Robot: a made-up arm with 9 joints.
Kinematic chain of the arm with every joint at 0, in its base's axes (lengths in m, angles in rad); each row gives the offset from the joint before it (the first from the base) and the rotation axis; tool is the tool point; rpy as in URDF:
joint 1: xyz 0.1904 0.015 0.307 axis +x
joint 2: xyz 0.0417 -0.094 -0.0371 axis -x
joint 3: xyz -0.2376 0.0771 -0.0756 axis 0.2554 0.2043 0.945
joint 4: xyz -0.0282 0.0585 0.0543 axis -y
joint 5: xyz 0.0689 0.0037 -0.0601 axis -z
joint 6: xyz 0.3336 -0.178 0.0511 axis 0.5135 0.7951 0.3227
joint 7: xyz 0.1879 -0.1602 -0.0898 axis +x
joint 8: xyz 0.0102 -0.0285 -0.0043 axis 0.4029 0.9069 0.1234
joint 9: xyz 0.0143 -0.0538 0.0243 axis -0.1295 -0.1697 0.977
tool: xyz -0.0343 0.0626 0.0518 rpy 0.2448 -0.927 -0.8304
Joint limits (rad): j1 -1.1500..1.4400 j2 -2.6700..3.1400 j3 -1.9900..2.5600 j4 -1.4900..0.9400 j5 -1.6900..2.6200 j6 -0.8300..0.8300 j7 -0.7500..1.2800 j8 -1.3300..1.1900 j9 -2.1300..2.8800
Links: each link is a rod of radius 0.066 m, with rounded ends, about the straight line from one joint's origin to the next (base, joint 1, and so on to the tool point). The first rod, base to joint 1, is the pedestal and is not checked.
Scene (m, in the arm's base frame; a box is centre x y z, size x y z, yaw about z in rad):
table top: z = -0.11
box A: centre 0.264 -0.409 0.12 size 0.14 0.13 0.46 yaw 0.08
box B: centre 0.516 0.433 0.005 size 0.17 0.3 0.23 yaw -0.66
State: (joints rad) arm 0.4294 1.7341 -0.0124 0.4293 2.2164 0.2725 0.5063 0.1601 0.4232
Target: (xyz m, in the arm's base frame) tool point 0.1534 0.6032 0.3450
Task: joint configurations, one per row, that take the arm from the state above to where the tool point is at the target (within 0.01 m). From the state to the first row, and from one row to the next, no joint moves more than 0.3 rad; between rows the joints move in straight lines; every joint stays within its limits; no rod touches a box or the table.
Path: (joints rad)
1: 0.4071 1.4849 -0.1170 0.3344 2.1058 0.2927 0.4070 0.2829 0.5500
2: 0.3849 1.2356 -0.2216 0.2396 1.9953 0.3129 0.3076 0.4056 0.6767
3: 0.3626 0.9864 -0.3263 0.1447 1.8847 0.3331 0.2083 0.5284 0.8035
4: 0.3404 0.7372 -0.4309 0.0498 1.7741 0.3534 0.1090 0.6512 0.9303
5: 0.3181 0.4879 -0.5355 -0.0451 1.6635 0.3736 0.0096 0.7739 1.0570
6: 0.4568 0.5988 -0.7638 -0.2051 1.9027 0.1037 0.0979 0.6071 0.9212
7: 0.5955 0.7096 -0.9920 -0.3652 2.1418 -0.1662 0.1863 0.4402 0.7853
8: 0.7342 0.8205 -1.2203 -0.5252 2.3809 -0.4360 0.2746 0.2733 0.6495
9: 0.8729 0.9313 -1.4486 -0.6853 2.6200 -0.7059 0.3629 0.1064 0.5136

